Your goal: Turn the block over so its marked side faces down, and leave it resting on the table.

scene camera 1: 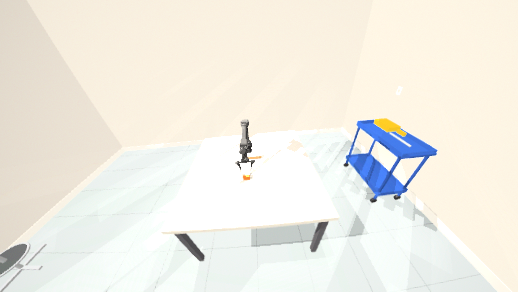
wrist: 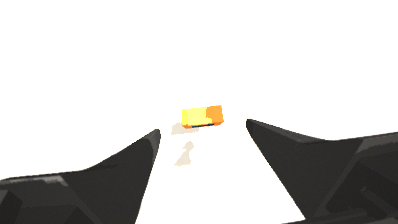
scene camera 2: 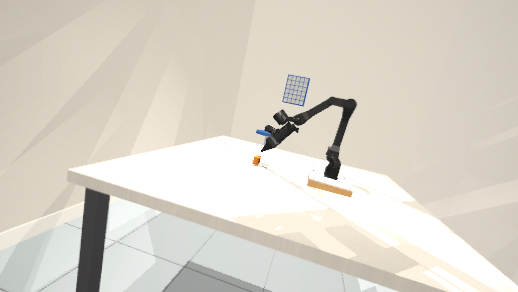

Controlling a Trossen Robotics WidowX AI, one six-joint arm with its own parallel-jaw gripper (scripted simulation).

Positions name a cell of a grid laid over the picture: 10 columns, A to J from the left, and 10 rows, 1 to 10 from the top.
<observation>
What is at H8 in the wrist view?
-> The gripper.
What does the gripper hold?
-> Nothing.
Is the gripper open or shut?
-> Open.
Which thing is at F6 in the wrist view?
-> An orange block.
</observation>
